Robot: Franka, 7 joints.
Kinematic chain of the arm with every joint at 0, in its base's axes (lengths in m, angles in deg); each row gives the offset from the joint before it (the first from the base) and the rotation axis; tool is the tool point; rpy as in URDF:
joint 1: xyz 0 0 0.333 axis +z
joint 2: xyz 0 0 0 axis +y
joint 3: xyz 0 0 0.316 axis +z
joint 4: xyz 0.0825 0 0 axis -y
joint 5: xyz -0.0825 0 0.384 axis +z
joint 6: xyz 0 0 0 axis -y
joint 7: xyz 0.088 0 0 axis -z
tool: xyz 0 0 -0.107 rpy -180 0 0
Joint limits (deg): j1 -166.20..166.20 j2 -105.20..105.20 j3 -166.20..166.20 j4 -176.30..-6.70 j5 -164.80..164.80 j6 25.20..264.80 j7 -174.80..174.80
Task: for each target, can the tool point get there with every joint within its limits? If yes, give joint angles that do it. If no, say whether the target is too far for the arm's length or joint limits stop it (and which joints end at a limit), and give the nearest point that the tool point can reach.
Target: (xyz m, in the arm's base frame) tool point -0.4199 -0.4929 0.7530
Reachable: yes | joints 70.27 -44.68 95.04 -24.45 63.73 73.07 110.18
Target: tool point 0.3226 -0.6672 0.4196
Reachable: yes | joints -109.83 79.16 99.31 -80.70 61.52 194.10 -54.76
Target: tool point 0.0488 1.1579 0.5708
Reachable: no: too far | nearest point 0.0354 0.8396 0.5054 | short by 0.325 m
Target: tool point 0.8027 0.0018 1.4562
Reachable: no: too far | nearest point 0.4988 0.0011 1.0310 | short by 0.523 m
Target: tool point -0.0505 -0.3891 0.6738
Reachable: yes | joints -29.01 -57.52 -44.73 -143.41 1.13 195.72 -29.32
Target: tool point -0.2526 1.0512 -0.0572
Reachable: no: too far | nearest point -0.1885 0.7846 0.0418 | short by 0.291 m
